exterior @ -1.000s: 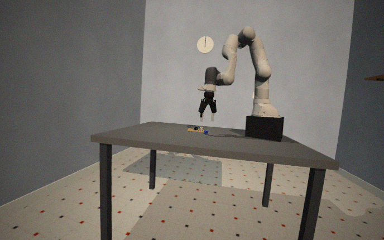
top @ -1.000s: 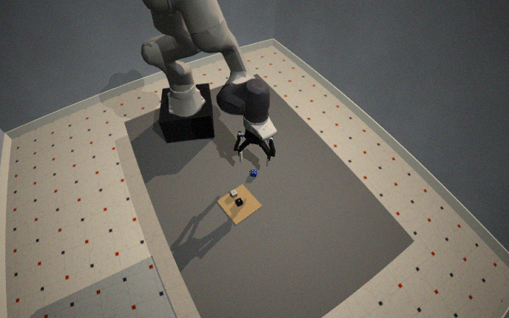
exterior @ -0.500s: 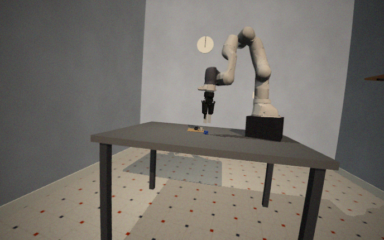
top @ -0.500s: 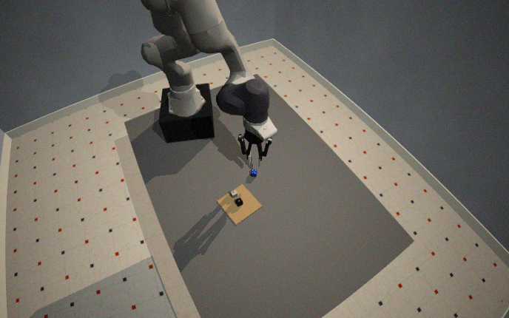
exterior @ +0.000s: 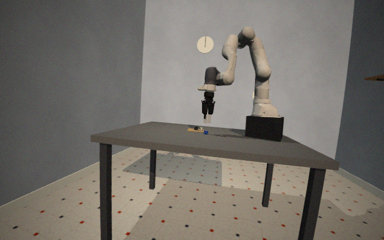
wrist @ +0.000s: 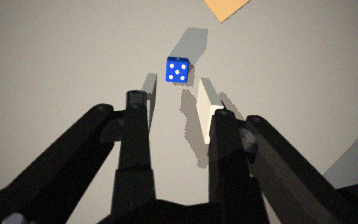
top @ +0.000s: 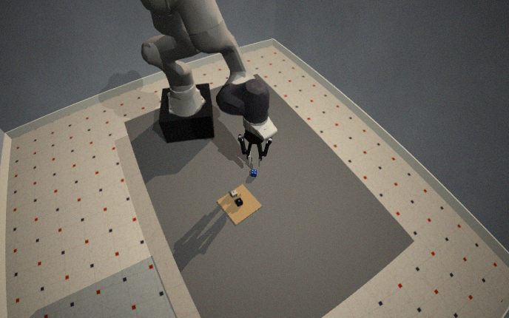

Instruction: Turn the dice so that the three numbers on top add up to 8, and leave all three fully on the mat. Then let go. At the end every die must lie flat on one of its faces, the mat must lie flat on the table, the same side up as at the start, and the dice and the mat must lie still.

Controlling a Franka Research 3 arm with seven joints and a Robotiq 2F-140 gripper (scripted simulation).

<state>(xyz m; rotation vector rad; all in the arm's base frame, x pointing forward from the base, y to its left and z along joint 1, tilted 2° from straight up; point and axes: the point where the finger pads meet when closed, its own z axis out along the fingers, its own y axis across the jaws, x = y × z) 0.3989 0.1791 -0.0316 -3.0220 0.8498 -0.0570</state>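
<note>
My hand is 11 cm above the blue die. Round my hand: black die 12 cm to the right, 11 cm ahead, 10 cm below; white die 13 cm to the right, 10 cm below, 6 cm ahead; tan mat 12 cm to the right, 12 cm below, 11 cm ahead.
</note>
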